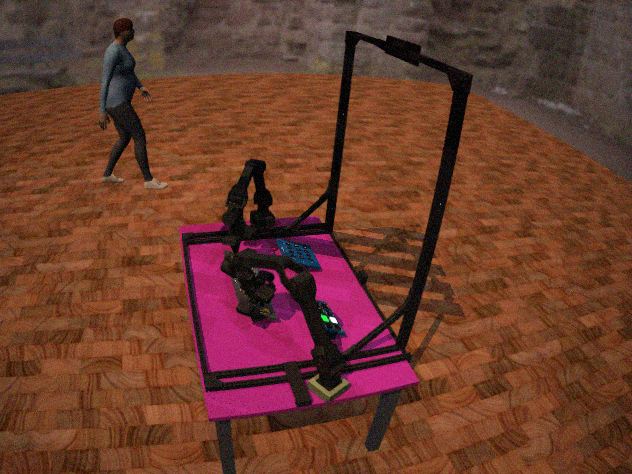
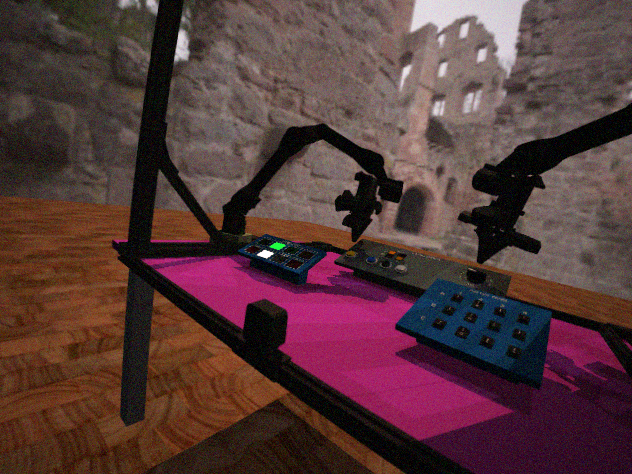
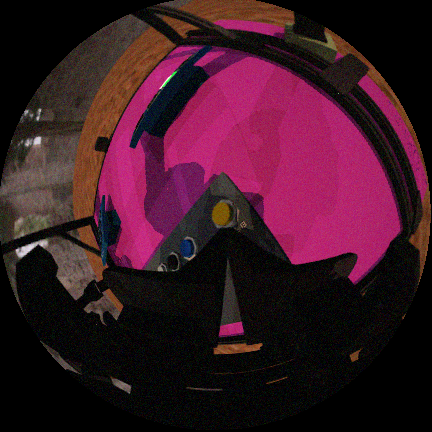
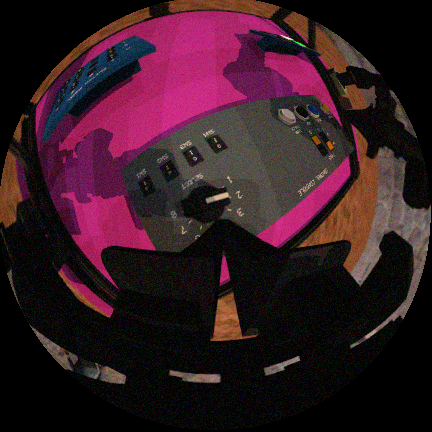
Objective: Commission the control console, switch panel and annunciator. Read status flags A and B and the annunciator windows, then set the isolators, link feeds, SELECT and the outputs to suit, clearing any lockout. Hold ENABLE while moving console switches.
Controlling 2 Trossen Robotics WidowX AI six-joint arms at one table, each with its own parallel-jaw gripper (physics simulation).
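Note:
The grey control console has a yellow button, blue, black and white buttons, orange flags, four rockers and the SELECT knob, its pointer roughly at 2. Rocker positions are too small to read. The blue switch panel carries rows of small switches. The annunciator shows one green and one white window lit. My left gripper is shut and empty, above the console's yellow-button end. My right gripper is shut and empty, just above and beside the knob.
The pink table has black rails around it and a tall black frame at one side. A black block stands at the rail. A person is on the floor beyond the table.

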